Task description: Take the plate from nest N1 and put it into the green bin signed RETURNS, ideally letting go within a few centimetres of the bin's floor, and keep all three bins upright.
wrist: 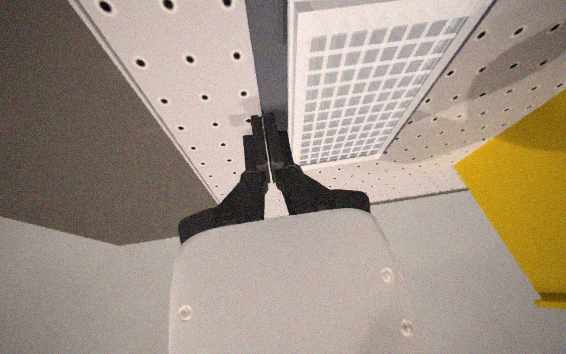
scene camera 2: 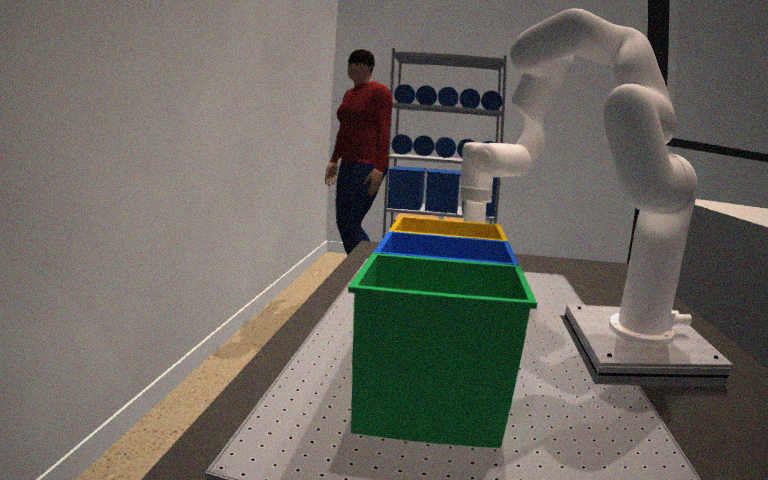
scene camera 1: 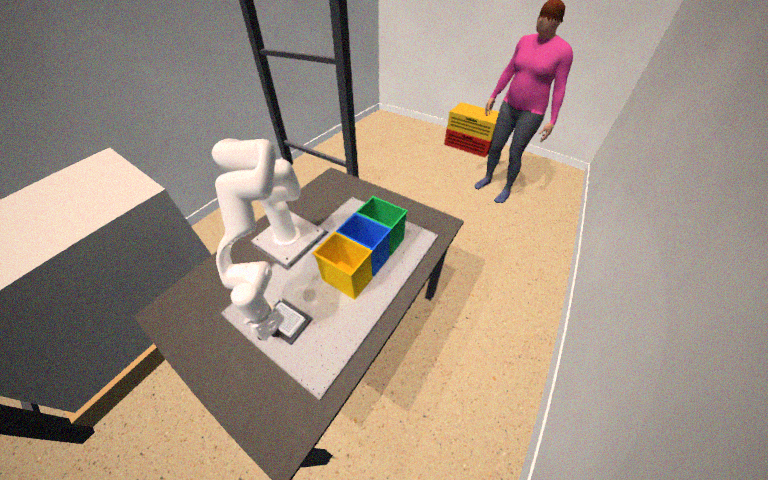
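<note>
The white gridded plate (scene camera 1: 292, 319) (wrist: 365, 90) lies flat in the dark-rimmed nest (scene camera 1: 300, 330) (wrist: 272, 65); no N1 label is readable. My gripper (wrist: 263, 127) is shut and empty. In the wrist view its black fingertips overlap the nest's dark rim beside the plate's long edge, on the side away from the bins; whether they touch it I cannot tell. In scene camera 2 the bins hide the fingers and plate. The green bin (scene camera 1: 398, 226) (scene camera 2: 436, 362) stands upright; its RETURNS sign is not visible.
The blue bin (scene camera 1: 382, 251) (scene camera 2: 447, 247) and yellow bin (scene camera 1: 342, 277) (scene camera 2: 447, 227) (wrist: 525, 190) stand upright in a row with the green one. The yellow bin is nearest the nest. All stand on the perforated board (scene camera 1: 334, 359) (scene camera 2: 300, 396). A person (scene camera 1: 532, 79) stands beyond the table.
</note>
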